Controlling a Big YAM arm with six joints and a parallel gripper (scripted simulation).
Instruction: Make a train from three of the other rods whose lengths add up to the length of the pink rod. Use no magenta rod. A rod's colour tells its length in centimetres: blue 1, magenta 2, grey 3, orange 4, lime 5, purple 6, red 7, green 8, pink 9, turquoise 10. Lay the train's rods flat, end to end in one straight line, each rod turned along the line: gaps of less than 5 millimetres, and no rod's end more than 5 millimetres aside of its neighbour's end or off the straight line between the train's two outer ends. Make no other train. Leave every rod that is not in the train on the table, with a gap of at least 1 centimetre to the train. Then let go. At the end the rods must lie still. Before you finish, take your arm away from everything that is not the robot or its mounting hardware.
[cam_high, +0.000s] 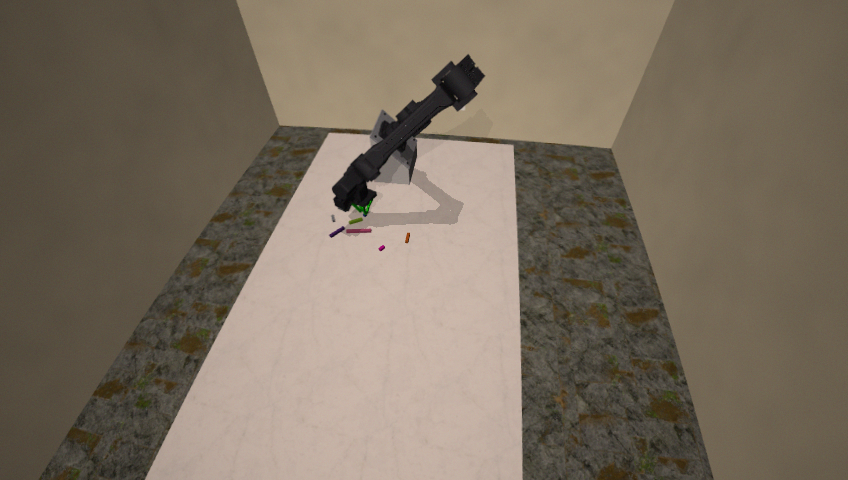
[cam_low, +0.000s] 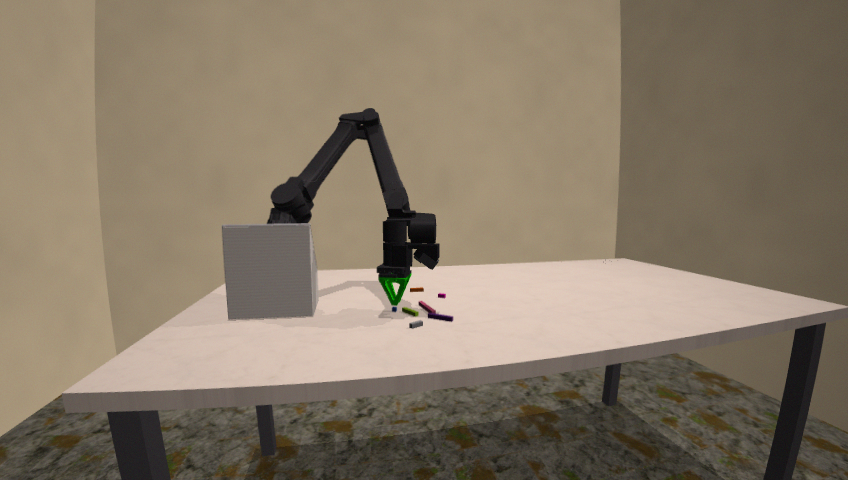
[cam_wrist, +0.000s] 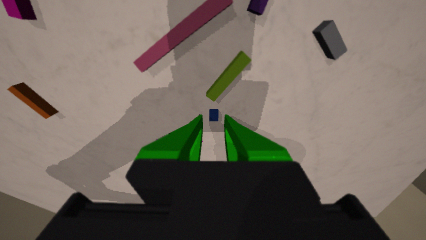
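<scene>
Now: hand 2 cm above the blue rod. Round my hand: pink rod 8 cm ahead, 2 cm below, 1 cm to the right; then grey rod 12 cm to the right, 2 cm below, 2 cm ahead; then lime rod 3 cm to the right, 3 cm ahead, 2 cm below.
</scene>
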